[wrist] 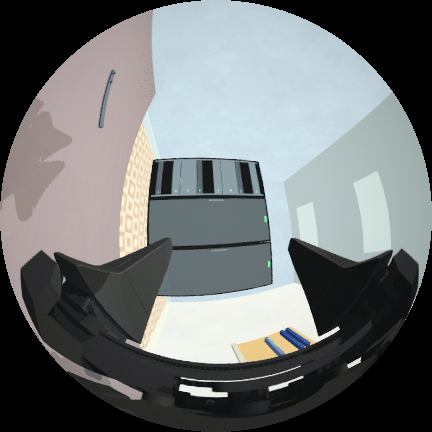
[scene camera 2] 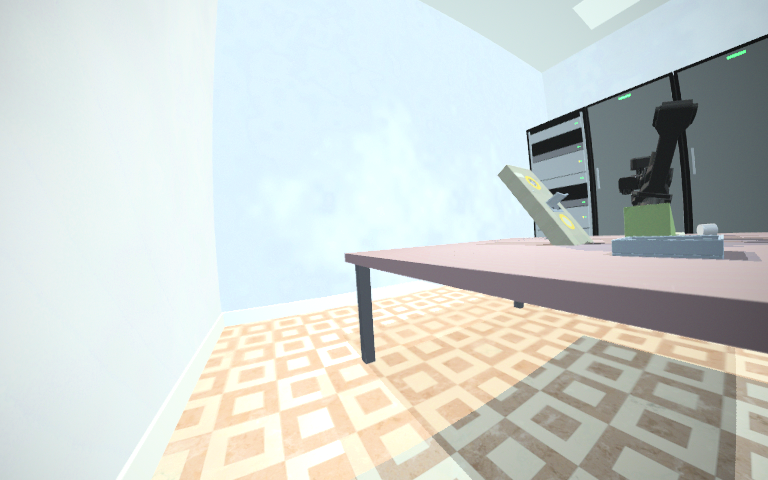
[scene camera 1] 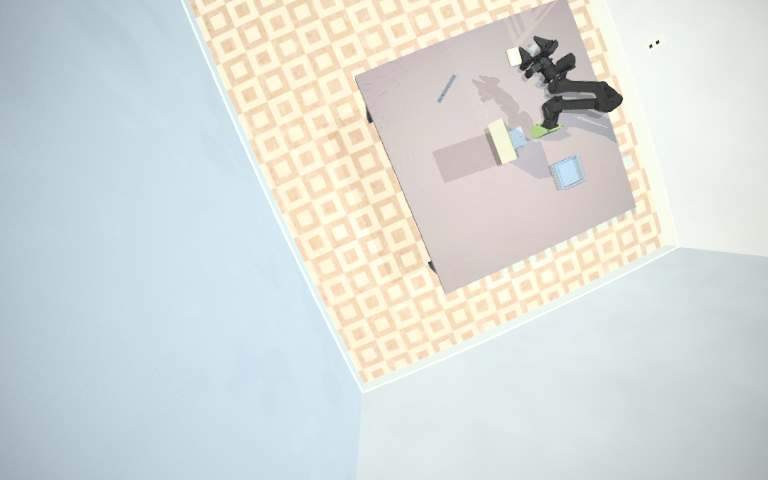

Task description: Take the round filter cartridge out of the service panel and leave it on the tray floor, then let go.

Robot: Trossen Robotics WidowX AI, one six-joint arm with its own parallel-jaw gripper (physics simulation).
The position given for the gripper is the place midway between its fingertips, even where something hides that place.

The gripper (scene camera 1: 526, 42) is open, holding nothing. Also in view: a blue-grey tray (scene camera 2: 685, 246).
The gripper is seen too in the wrist view (wrist: 232, 244).
